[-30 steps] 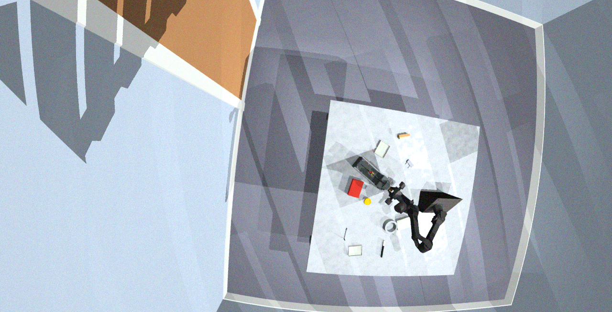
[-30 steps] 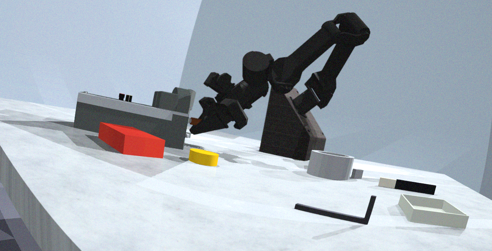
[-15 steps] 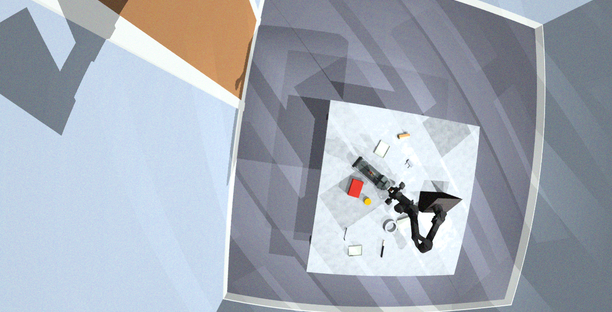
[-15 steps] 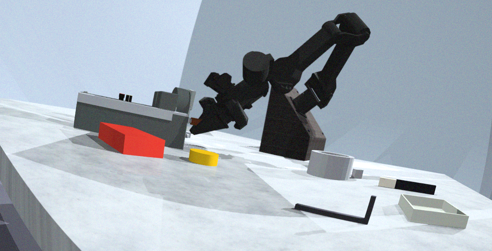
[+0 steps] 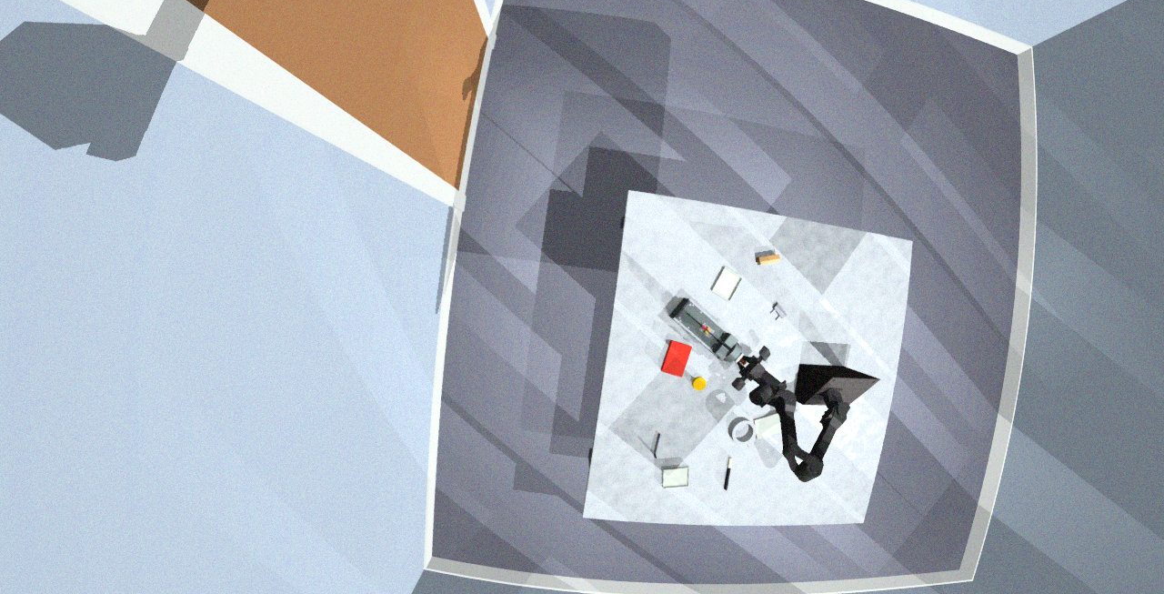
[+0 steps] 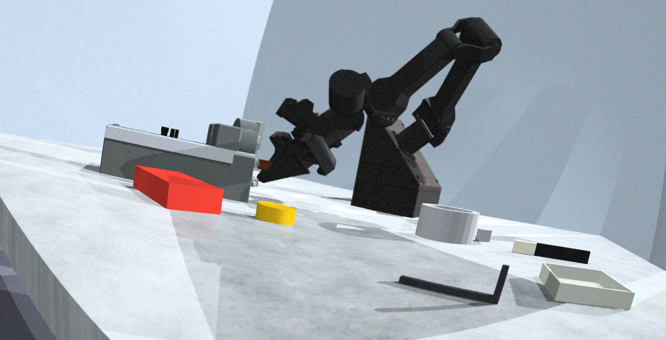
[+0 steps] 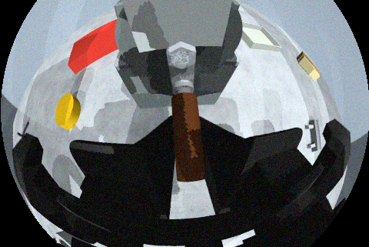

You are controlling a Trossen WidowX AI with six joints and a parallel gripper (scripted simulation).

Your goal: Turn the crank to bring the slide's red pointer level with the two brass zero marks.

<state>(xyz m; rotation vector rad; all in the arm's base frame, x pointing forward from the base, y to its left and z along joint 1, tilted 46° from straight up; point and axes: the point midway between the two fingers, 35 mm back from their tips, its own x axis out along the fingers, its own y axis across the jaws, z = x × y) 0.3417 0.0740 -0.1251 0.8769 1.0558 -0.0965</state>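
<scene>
The brown handle is 30 mm above my gripper tip, 20 mm behind it and 10 mm to the left of it. Round my gripper tip: yellow disc: 140 mm to the left, 100 mm ahead, 20 mm below; then red pointer: 160 mm ahead, 80 mm to the right, 50 mm above; then black L-shaped bar: 430 mm to the left, 190 mm ahead, 20 mm below.
</scene>
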